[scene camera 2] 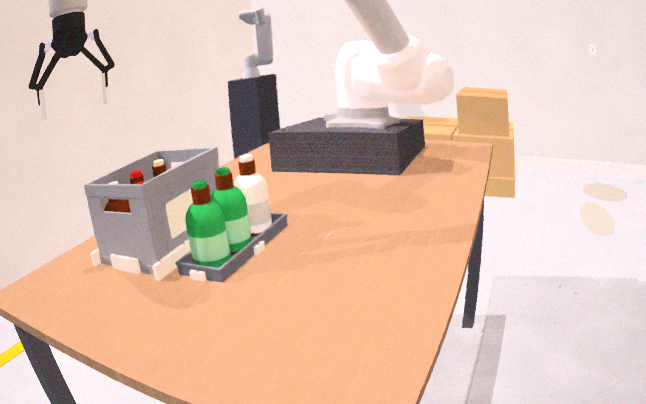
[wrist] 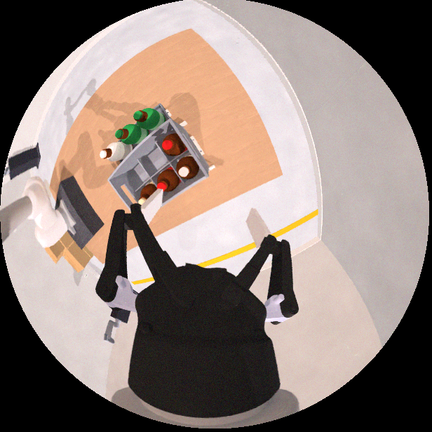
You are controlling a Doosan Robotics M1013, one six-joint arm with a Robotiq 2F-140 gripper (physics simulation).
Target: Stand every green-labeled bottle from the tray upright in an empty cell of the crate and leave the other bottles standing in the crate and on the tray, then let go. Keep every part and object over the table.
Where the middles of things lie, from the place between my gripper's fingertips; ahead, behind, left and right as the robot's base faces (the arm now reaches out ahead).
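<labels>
As for the white bottle (scene camera 2: 253, 185), my hand's well above it, a long way past it and far to the right of it.
</labels>
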